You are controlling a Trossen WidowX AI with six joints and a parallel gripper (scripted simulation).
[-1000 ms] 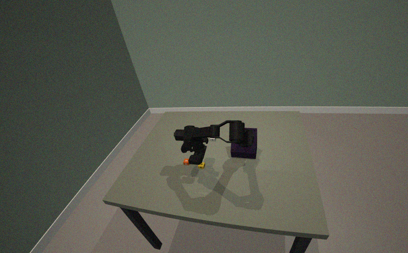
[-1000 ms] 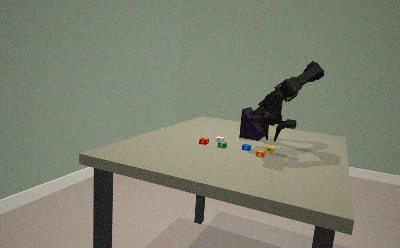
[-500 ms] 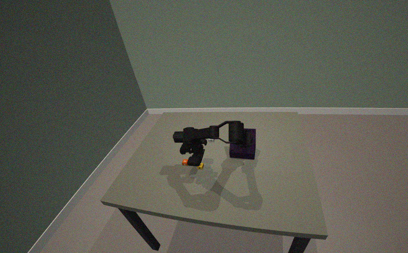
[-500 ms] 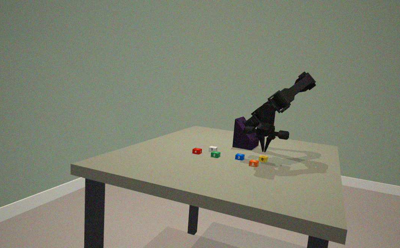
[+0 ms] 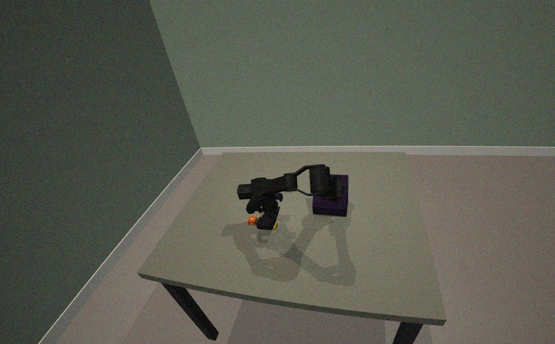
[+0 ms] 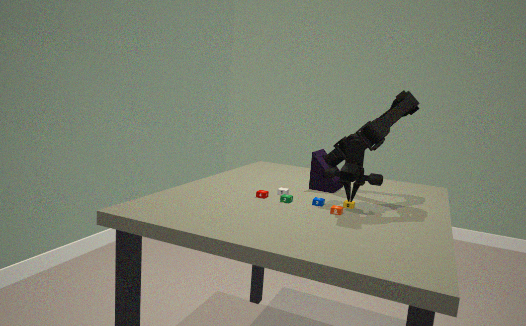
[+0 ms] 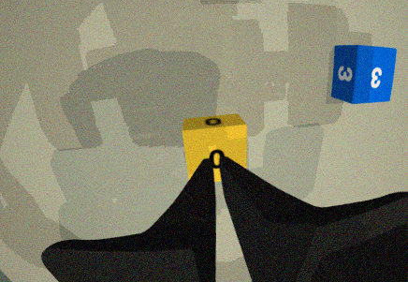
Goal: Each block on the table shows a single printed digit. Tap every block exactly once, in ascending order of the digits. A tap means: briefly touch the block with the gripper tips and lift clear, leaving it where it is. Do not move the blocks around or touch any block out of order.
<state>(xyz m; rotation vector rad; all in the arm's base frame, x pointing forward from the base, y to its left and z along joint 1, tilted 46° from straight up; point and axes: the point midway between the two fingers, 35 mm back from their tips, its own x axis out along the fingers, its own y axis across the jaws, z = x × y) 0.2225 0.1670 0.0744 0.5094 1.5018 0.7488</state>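
My gripper tip is 10 mm short of the yellow block and 10 mm above it. Round my gripper tip: blue block: 90 mm to the right, 50 mm ahead, 10 mm below; then orange block: 100 mm ahead, 10 mm to the right, 10 mm below; then green block: 190 mm to the right, 100 mm ahead, 10 mm below.
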